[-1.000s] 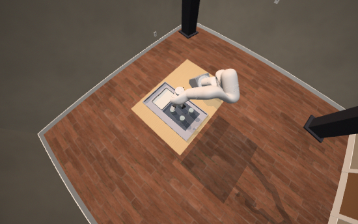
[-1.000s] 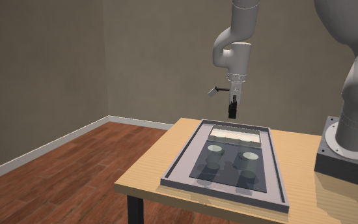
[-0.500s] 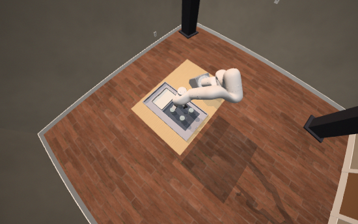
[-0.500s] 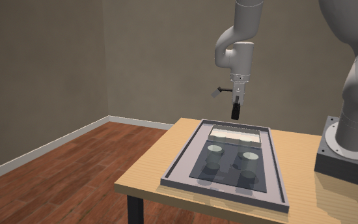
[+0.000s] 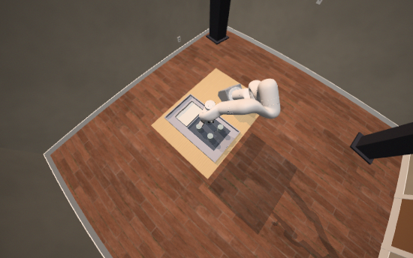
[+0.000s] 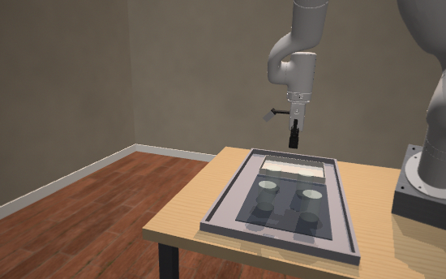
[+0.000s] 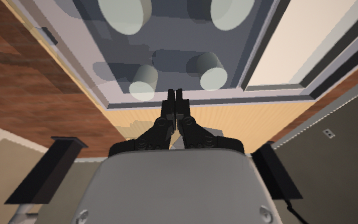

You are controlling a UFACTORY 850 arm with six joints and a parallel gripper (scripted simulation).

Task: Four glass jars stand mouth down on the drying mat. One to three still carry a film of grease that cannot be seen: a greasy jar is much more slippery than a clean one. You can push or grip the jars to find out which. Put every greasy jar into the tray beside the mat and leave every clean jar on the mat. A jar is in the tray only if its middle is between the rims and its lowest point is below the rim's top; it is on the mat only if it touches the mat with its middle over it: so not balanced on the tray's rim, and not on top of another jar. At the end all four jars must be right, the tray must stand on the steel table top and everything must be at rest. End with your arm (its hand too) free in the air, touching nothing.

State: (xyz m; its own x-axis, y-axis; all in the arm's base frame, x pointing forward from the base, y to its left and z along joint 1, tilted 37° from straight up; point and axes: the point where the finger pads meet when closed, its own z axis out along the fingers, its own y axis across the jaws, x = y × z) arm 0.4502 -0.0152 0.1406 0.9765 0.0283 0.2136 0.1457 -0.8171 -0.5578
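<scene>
Now: the dark drying mat 24 cm below my hand. Round my hand: cream tray 32 cm to the right, 23 cm below, 5 cm ahead.
</scene>
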